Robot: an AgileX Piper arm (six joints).
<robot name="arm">
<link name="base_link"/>
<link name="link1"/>
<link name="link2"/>
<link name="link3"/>
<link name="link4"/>
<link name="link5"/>
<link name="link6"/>
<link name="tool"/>
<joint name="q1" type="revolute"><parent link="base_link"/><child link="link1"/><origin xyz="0 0 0.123"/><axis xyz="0 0 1"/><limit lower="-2.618" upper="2.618"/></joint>
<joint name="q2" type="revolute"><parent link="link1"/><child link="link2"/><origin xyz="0 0 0"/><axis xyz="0 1 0"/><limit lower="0" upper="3.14"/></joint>
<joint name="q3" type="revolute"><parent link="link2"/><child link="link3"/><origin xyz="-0.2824 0 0.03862"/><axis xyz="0 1 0"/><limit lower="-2.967" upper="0"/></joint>
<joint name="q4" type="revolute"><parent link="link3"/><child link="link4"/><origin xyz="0.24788 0 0.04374"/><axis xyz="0.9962 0 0.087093"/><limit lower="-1.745" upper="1.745"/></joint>
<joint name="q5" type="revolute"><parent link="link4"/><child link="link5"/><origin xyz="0 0 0"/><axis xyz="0 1 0"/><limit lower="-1.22" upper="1.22"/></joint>
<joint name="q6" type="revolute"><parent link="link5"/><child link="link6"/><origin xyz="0.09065 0 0.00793"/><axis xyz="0.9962 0 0.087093"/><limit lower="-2.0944" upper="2.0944"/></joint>
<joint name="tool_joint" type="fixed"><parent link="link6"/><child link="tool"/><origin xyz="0 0 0" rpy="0 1.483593 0"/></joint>
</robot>
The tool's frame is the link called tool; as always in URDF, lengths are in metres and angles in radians.
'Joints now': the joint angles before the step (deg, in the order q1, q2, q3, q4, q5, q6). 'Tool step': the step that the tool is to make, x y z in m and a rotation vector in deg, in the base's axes. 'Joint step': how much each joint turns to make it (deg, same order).
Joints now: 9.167, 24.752, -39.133, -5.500, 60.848, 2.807
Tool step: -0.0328, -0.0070, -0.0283, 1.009, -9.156, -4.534
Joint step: -4.871, -13.971, 8.188, 0.058, -3.442, -0.001
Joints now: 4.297, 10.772, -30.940, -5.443, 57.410, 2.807
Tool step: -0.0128, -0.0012, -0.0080, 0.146, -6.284, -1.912
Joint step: -2.172, -6.459, 2.630, -0.007, -2.473, -0.107
